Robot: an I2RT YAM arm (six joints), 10 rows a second.
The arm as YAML. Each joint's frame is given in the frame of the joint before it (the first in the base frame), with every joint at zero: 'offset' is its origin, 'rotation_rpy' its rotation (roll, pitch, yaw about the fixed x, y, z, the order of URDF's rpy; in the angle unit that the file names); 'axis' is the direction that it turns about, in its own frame. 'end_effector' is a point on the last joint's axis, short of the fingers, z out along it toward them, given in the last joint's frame.
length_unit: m
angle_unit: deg
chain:
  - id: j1
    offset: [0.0, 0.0, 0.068]
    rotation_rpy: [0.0, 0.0, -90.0]
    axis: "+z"
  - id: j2
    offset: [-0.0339, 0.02, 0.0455]
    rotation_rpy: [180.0, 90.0, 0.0]
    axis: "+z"
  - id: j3
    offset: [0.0, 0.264, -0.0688]
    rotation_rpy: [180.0, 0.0, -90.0]
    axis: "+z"
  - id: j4
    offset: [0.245, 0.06, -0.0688]
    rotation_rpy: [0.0, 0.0, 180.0]
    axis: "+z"
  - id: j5
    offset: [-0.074, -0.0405, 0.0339]
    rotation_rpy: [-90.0, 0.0, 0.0]
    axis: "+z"
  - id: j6
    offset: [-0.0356, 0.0, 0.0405]
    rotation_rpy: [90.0, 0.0, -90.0]
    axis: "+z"
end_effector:
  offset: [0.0, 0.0, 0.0]
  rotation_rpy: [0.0, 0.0, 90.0]
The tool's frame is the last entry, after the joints.
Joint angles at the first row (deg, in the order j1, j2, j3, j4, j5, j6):
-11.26 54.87 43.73 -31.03 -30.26 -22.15
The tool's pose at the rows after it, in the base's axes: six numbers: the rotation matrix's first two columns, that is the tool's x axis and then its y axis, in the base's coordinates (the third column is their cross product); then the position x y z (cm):
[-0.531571 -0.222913 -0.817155 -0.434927 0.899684 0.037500 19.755 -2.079 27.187]
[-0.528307 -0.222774 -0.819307 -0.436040 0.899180 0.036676 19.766 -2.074 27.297]
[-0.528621 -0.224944 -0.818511 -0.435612 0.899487 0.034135 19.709 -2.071 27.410]
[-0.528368 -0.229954 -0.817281 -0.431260 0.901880 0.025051 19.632 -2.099 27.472]
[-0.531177 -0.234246 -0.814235 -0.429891 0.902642 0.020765 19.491 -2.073 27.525]
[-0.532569 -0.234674 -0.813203 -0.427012 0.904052 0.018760 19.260 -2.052 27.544]
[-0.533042 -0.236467 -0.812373 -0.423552 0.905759 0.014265 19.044 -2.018 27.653]
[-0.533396 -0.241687 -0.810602 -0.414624 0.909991 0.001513 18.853 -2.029 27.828]
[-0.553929 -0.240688 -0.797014 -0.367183 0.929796 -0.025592 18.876 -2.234 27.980]
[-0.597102 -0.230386 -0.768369 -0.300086 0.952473 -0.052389 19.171 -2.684 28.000]
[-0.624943 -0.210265 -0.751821 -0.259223 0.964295 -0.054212 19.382 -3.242 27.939]
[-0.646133 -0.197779 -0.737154 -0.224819 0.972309 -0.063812 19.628 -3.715 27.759]
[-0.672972 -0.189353 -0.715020 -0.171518 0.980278 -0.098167 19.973 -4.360 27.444]
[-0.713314 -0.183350 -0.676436 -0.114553 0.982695 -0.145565 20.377 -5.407 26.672]
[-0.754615 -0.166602 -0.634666 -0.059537 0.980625 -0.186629 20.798 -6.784 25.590]
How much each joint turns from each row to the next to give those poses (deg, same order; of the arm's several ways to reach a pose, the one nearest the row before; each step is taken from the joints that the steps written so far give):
0.01 0.00 0.20 0.00 -0.40 0.14
0.00 -0.03 0.17 0.03 -0.10 0.04
0.00 -0.12 0.23 -0.40 0.13 -0.13
-0.04 -0.22 0.05 -0.21 0.51 -0.25
0.05 -0.30 0.09 -0.60 0.35 -0.23
-0.04 -0.59 -0.16 -0.46 0.21 -0.02
0.03 -0.57 0.03 -0.53 0.36 -0.03
0.00 -0.55 0.18 -0.52 0.89 -0.17
0.00 0.01 0.48 -0.42 3.55 0.53
-0.36 1.16 1.01 -1.01 4.59 0.65
-1.21 1.08 0.67 -0.71 1.48 0.34
-0.90 1.02 0.29 -0.09 1.60 0.10
-0.96 1.28 0.13 0.46 3.38 -0.17
-1.84 2.04 -0.26 0.62 3.84 -1.25
-2.64 2.64 -0.59 1.30 3.15 -1.47

